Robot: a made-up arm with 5 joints. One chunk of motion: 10 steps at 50 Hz.
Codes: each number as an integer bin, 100 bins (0 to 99) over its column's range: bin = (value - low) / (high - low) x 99, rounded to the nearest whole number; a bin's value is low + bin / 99 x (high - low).
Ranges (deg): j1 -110..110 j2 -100.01..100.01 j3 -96.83..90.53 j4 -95.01..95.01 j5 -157.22..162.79
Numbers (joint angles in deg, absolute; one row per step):
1: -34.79 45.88 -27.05 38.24 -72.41
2: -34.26 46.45 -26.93 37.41 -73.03
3: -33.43 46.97 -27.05 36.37 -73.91
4: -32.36 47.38 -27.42 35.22 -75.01
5: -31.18 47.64 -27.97 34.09 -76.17
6: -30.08 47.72 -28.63 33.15 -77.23
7: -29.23 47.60 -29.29 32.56 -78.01
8: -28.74 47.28 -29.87 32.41 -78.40
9: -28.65 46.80 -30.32 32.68 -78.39
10: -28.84 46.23 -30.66 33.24 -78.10
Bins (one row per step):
1: 34 72 37 69 26
2: 34 72 37 69 26
3: 34 73 37 68 26
4: 35 73 37 68 25
5: 35 73 36 67 25
6: 36 73 36 67 25
7: 36 73 36 66 25
8: 37 73 35 66 24
9: 37 73 35 67 24
10: 37 72 35 67 24

